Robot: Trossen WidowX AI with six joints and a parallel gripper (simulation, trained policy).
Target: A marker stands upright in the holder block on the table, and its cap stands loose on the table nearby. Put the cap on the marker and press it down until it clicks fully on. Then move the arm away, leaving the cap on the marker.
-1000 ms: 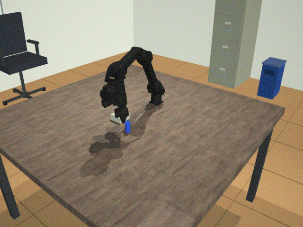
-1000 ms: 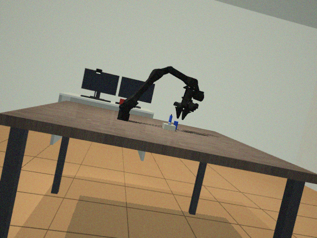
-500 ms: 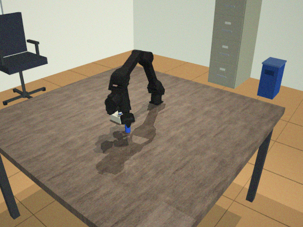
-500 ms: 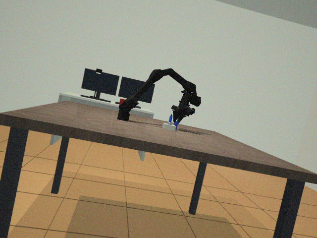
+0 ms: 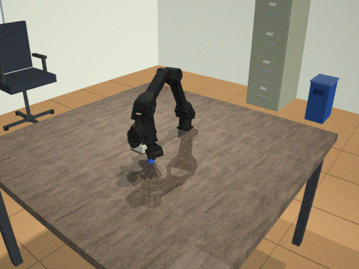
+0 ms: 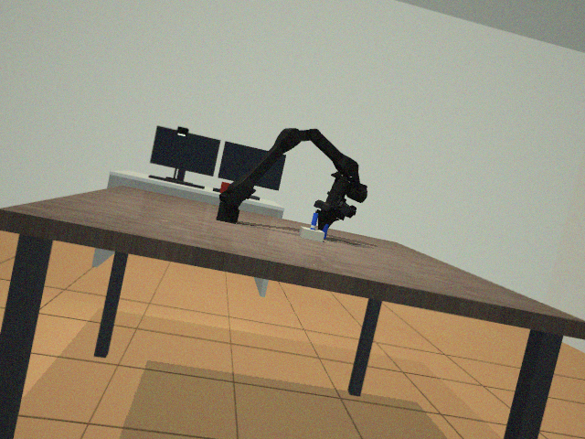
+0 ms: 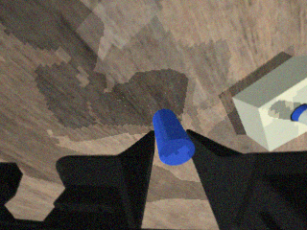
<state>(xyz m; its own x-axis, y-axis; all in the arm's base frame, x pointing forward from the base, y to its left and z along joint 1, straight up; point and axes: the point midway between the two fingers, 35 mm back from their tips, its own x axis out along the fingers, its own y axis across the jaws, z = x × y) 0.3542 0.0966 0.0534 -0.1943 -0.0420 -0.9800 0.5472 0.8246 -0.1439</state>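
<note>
My gripper tip is 60 mm past the white holder block and 120 mm to the left of it. From my gripper tip the other things lie so: blue cap: 10 mm ahead, 10 mm above.
</note>
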